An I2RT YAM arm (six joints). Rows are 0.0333 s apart.
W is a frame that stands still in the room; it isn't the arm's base.
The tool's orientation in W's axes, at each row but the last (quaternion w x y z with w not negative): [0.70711, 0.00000, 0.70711, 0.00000]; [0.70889, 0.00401, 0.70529, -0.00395]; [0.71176, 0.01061, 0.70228, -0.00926]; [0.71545, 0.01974, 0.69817, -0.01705]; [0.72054, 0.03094, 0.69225, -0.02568]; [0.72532, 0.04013, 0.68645, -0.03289]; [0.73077, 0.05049, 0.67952, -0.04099]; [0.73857, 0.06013, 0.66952, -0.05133]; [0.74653, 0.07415, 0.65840, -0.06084]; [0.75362, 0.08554, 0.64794, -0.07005]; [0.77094, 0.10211, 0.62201, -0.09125]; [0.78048, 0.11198, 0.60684, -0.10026]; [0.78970, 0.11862, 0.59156, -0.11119]
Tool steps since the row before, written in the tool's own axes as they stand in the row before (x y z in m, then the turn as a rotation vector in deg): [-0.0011, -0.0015, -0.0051, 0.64, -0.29, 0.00]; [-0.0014, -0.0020, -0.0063, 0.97, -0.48, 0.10]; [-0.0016, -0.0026, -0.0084, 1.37, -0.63, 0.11]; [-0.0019, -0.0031, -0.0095, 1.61, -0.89, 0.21]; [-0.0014, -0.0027, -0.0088, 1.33, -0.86, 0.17]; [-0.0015, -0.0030, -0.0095, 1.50, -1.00, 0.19]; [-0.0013, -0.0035, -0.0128, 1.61, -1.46, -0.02]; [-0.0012, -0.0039, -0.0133, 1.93, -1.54, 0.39]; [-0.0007, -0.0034, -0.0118, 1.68, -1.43, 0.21]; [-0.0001, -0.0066, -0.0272, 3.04, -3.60, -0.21]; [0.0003, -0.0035, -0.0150, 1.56, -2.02, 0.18]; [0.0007, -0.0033, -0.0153, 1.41, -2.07, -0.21]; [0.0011, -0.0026, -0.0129, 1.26, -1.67, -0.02]
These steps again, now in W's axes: [-0.0051, -0.0015, 0.0011, 0.00, -0.29, -0.64]; [-0.0063, -0.0019, 0.0014, 0.10, -0.48, -0.97]; [-0.0085, -0.0024, 0.0015, 0.11, -0.63, -1.37]; [-0.0097, -0.0026, 0.0017, 0.20, -0.89, -1.61]; [-0.0090, -0.0020, 0.0010, 0.15, -0.86, -1.33]; [-0.0098, -0.0020, 0.0009, 0.17, -1.00, -1.50]; [-0.0132, -0.0018, 0.0003, -0.09, -1.43, -1.63]; [-0.0138, -0.0018, -0.0002, 0.33, -1.57, -1.91]; [-0.0122, -0.0011, -0.0008, 0.15, -1.43, -1.68]; [-0.0277, -0.0005, -0.0041, -0.52, -3.45, -3.17]; [-0.0150, 0.0007, -0.0035, -0.04, -2.01, -1.58]; [-0.0149, 0.0014, -0.0045, -0.46, -1.94, -1.53]; [-0.0122, 0.0016, -0.0047, -0.20, -1.62, -1.31]
